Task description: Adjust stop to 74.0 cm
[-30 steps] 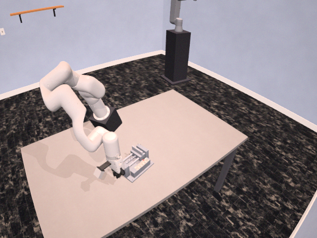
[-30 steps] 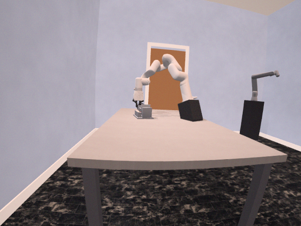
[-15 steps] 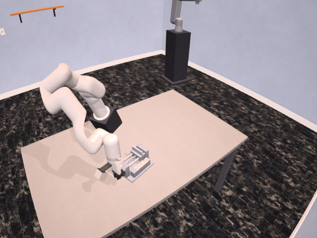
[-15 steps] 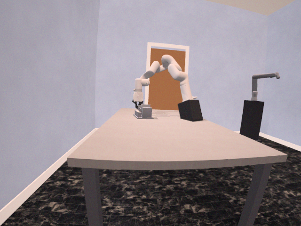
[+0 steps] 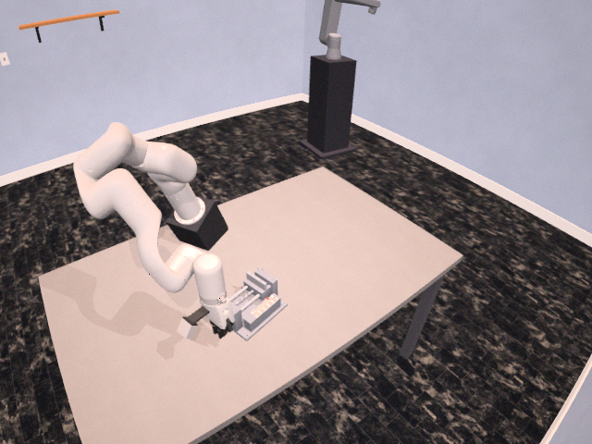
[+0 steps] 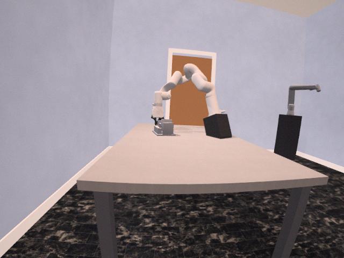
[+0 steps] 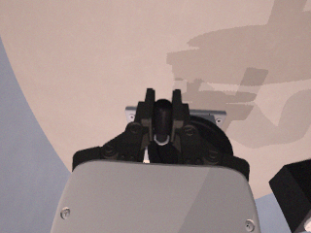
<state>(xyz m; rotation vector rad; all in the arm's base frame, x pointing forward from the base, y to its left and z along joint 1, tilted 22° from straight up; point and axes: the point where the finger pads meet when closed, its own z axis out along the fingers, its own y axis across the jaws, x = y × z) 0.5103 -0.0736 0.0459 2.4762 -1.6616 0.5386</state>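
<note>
The black handwheel is 2 cm behind my hand and 2 cm to the left of it. Round my hand: handwheel knob 1 cm to the left; then sliding stop block 9 cm behind, 18 cm to the left, 2 cm above.
</note>
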